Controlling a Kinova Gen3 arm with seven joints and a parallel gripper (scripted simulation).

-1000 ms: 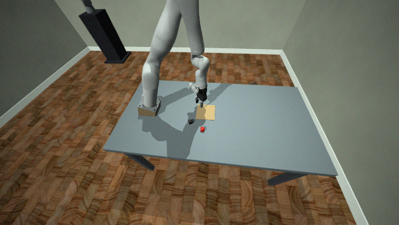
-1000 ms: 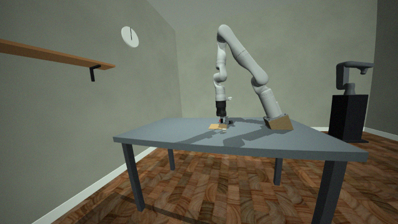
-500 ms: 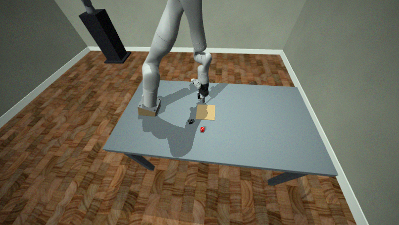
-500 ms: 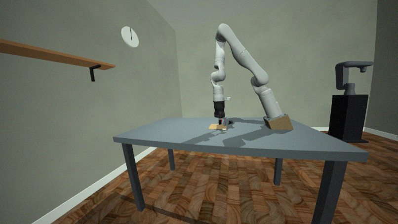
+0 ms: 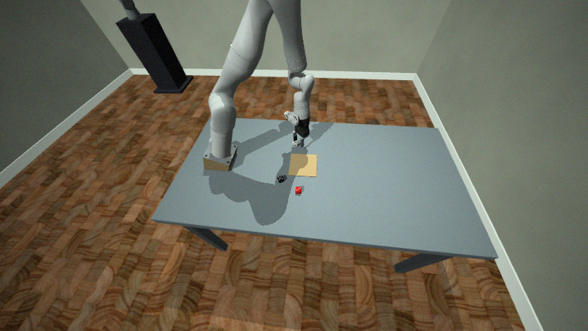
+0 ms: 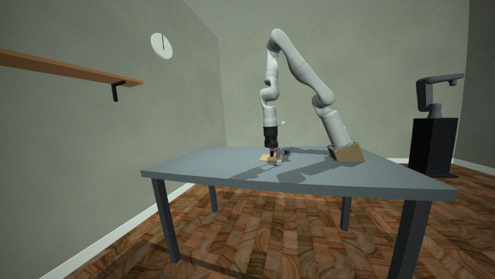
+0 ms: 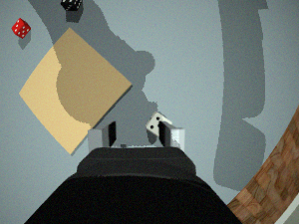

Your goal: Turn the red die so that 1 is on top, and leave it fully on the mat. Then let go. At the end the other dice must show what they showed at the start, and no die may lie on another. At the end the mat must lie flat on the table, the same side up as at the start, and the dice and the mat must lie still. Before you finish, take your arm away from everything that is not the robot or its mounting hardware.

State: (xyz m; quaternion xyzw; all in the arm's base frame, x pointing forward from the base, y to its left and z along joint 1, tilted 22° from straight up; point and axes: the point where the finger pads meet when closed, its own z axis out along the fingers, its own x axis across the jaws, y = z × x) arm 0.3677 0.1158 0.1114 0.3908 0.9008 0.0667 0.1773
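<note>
The white die is 40 mm below my hand, 20 mm to the left of it and 20 mm behind it. Round my hand: black die (220 mm to the right, 70 mm behind, 40 mm below); tan mat (120 mm to the right, 50 mm below, 30 mm ahead); red die (270 mm to the right, 40 mm below, 20 mm ahead).
</note>
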